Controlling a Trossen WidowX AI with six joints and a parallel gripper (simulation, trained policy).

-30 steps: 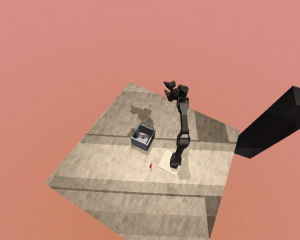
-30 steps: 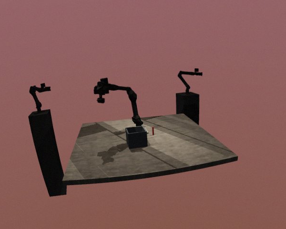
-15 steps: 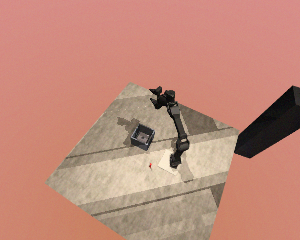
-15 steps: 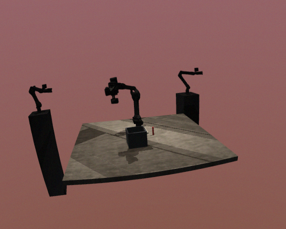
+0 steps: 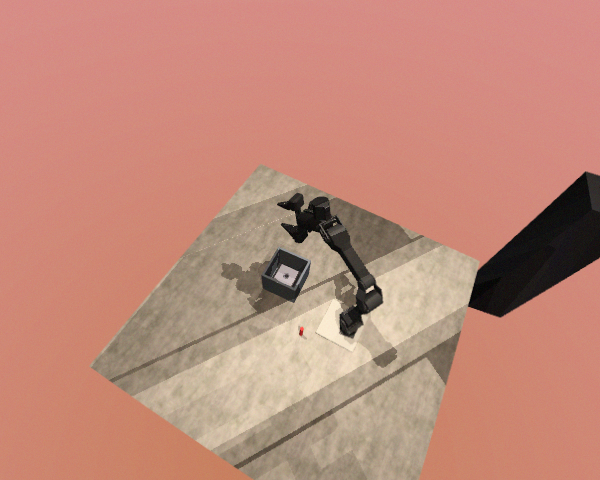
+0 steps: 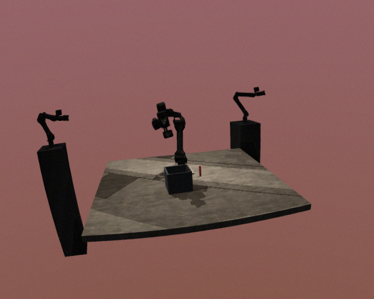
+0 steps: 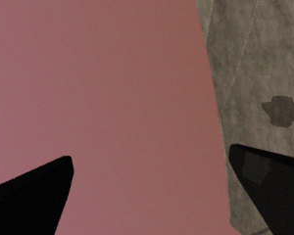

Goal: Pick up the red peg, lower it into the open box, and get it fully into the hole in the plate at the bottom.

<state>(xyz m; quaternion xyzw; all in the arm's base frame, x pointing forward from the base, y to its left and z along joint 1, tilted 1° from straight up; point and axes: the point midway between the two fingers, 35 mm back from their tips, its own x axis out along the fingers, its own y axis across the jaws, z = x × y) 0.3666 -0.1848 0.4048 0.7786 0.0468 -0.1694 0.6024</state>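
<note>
My gripper tip is 37 cm above the red peg, 27 cm to the right of it and 21 cm past it.
</note>
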